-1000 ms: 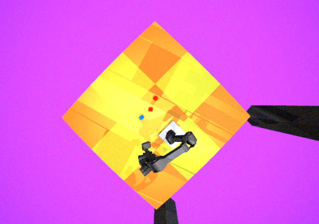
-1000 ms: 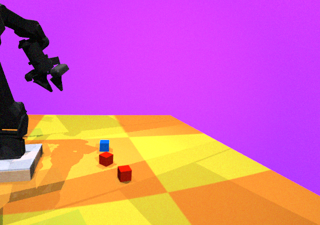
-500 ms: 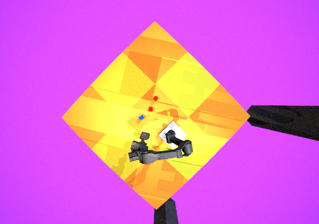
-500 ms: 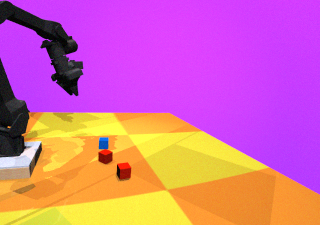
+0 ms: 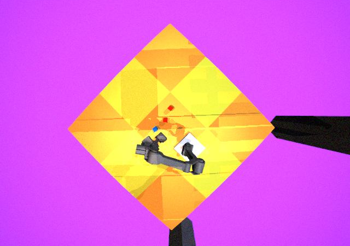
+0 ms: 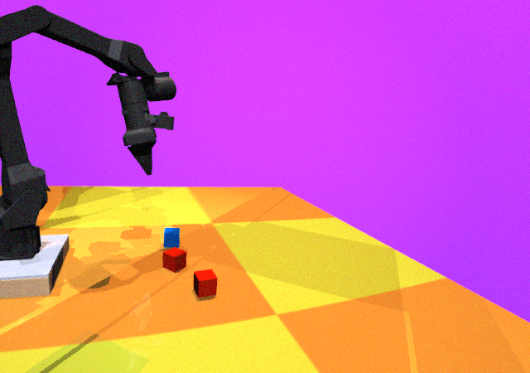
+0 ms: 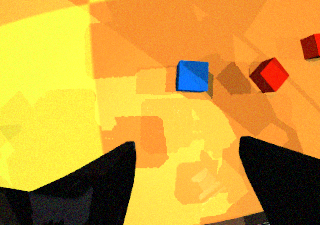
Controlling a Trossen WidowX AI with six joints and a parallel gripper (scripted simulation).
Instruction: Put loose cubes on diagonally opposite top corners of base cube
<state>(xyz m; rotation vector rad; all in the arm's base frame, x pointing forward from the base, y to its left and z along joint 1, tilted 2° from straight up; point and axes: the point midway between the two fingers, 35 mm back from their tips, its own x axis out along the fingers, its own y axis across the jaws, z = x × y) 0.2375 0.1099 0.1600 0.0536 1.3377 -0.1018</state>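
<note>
The blue base cube is 14 cm below my gripper tip, 5 cm ahead of it and 4 cm to the right of it. Round my gripper tip: red cube: 25 cm to the right, 15 cm below, 8 cm ahead.
</note>
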